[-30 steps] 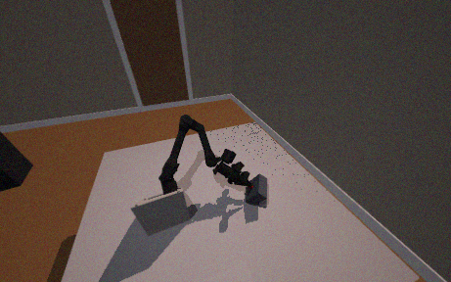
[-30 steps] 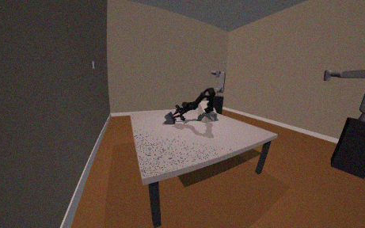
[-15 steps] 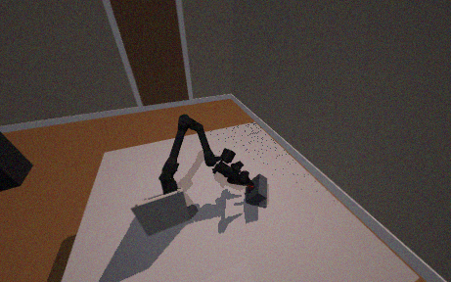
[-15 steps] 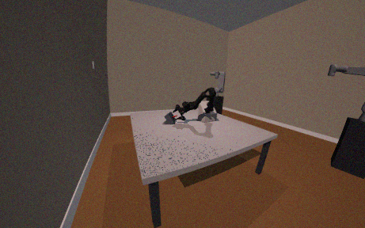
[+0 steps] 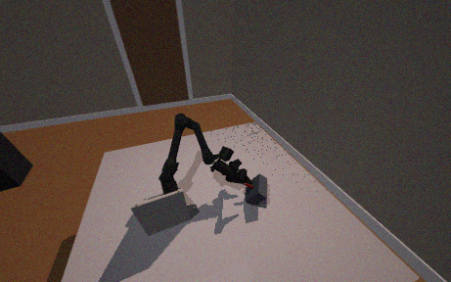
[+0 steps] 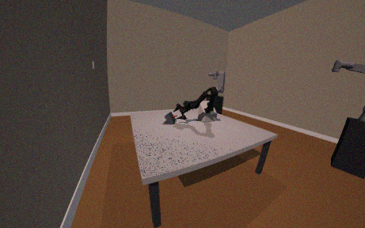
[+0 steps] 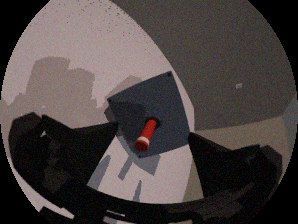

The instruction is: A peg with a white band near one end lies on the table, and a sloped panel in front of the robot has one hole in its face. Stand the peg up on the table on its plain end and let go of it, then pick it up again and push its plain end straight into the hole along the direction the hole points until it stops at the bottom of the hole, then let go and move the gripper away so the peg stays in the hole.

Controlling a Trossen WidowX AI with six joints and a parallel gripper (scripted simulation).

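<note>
My gripper tip is 10 mm above the red peg. Round my gripper tip: sloped panel: 40 mm below, 40 mm ahead, 30 mm to the right.
</note>
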